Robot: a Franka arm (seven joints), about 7 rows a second.
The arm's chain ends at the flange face. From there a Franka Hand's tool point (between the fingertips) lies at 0.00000 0.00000 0.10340 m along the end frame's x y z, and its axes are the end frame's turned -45 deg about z.
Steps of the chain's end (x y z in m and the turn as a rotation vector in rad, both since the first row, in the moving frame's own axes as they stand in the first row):
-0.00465 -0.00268 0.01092 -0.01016 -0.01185 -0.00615
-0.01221 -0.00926 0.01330 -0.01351 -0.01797 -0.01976
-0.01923 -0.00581 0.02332 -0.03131 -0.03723 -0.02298
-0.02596 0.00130 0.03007 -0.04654 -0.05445 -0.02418
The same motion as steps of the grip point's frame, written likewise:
-0.00300 -0.00530 0.01091 0.00120 -0.01556 -0.00615
-0.00439 -0.01548 0.01327 0.00315 -0.02226 -0.01976
-0.01450 -0.01808 0.02320 0.00419 -0.04847 -0.02298
-0.02666 -0.01793 0.02980 0.00559 -0.07141 -0.02418

